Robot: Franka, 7 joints.
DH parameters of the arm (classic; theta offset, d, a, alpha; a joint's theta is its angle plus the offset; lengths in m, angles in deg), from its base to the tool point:
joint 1: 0 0.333 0 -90
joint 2: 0 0 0 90
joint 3: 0 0.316 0.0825 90
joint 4: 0 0 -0.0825 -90
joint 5: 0 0.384 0 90
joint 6: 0 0 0.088 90
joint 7: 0 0.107 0 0
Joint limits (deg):
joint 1: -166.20..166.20
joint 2: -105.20..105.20
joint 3: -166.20..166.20
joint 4: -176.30..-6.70
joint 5: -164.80..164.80
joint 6: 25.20..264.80
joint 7: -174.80..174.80
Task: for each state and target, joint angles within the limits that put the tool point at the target. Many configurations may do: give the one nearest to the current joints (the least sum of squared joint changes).
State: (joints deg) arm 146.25 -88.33 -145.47 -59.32 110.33 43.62 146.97
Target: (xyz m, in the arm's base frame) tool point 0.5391 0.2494 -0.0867
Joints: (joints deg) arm 166.20 -105.20 -142.96 -73.74 110.53 65.66 146.97
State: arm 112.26 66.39 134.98 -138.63 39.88 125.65 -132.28
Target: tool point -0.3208 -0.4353 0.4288
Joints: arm 145.75 62.67 97.62 -127.27 39.78 138.30 -132.28
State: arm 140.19 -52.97 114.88 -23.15 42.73 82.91 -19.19
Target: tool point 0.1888 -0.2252 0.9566
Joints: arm 146.86 -12.02 115.73 -6.70 43.58 39.24 -19.19
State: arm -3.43 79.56 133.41 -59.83 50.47 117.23 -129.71
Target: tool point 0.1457 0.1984 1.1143
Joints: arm 1.94 42.03 150.86 -51.81 52.92 124.43 -129.71
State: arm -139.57 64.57 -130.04 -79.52 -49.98 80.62 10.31
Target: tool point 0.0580 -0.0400 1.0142
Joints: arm -166.20 26.54 -166.20 -50.35 -78.75 40.42 10.31
